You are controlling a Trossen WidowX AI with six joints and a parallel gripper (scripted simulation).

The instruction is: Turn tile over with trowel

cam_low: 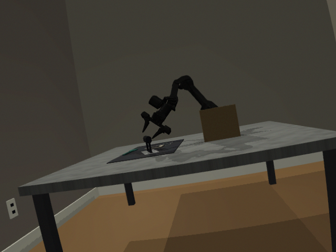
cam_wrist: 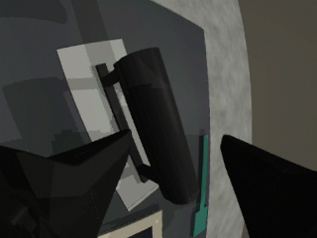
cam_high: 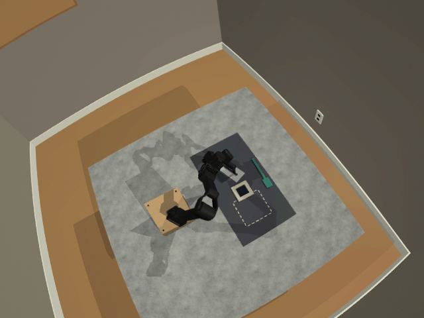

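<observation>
My gripper tip is 1 cm short of the small trowel, 2 cm to the left of it and 5 cm above it. The rest, counted from my gripper tip: dark mat 1 cm ahead, 13 cm to the right, 11 cm below; then cream tile 17 cm to the right, 9 cm below; then teal flat tool 15 cm ahead, 16 cm to the right, 9 cm below.
</observation>
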